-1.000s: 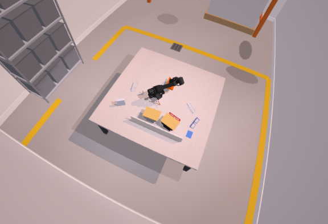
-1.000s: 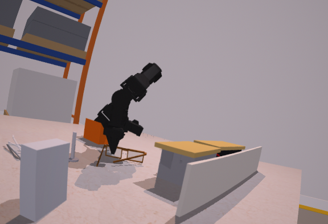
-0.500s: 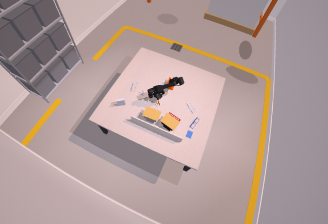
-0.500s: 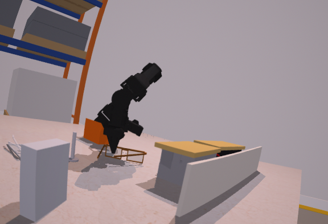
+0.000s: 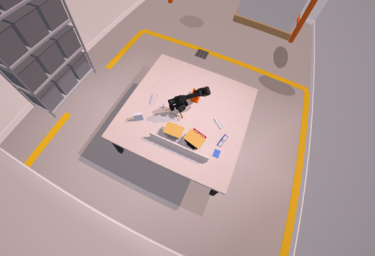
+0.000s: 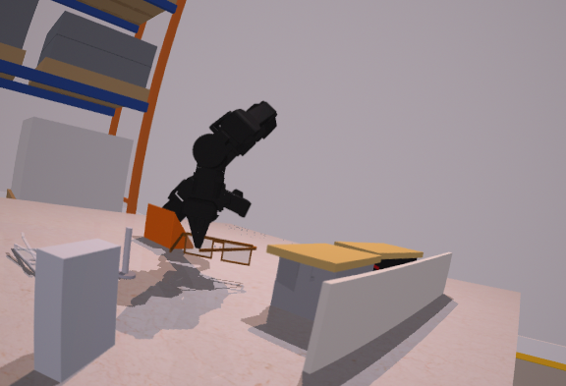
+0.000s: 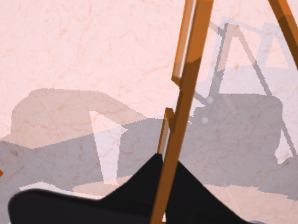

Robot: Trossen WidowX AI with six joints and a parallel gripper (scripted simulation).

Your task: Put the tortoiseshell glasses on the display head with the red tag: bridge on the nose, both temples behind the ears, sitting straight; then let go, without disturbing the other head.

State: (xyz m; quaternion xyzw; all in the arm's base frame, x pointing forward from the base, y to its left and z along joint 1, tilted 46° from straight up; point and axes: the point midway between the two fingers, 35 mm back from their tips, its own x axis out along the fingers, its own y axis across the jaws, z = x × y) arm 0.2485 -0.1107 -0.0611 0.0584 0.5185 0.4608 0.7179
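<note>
My gripper tip is 1 cm past the grey stand, 17 cm to the left of it and 3 cm above it. Round my gripper tip: white panel (40 cm ahead, 11 cm to the left); grey block (20 cm ahead, 36 cm to the right); display head (23 cm ahead, 3 cm to the left).
</note>
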